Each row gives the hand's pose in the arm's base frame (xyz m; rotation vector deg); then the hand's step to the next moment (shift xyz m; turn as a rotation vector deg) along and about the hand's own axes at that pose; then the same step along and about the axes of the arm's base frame.
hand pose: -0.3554 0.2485 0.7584 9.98 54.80 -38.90
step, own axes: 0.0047 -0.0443 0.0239 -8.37 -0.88 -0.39
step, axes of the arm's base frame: -0.0083 -0.0469 0.0169 -4.06 3.30 6.60
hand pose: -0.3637 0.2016 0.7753 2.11 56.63 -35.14
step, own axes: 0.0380 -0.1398 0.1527 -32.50 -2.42 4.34
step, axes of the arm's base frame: 0.0627 -0.1798 0.0898 -10.75 11.89 28.70
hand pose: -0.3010 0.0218 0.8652 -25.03 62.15 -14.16
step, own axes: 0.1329 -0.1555 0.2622 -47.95 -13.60 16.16
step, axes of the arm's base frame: 0.2967 -0.1336 0.0688 -6.99 10.79 50.79
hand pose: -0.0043 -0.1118 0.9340 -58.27 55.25 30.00
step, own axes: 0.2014 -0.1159 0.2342 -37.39 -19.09 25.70
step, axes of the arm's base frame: 0.2876 0.1431 -0.0754 6.48 16.13 46.05
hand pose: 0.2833 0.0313 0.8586 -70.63 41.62 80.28
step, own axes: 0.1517 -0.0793 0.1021 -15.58 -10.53 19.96
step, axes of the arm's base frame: 0.0648 0.1606 -0.0987 2.55 15.82 22.25
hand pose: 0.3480 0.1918 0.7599 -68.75 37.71 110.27
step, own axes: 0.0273 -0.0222 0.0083 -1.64 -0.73 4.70
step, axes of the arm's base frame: 0.0065 0.0281 -0.0219 -1.37 3.39 3.46
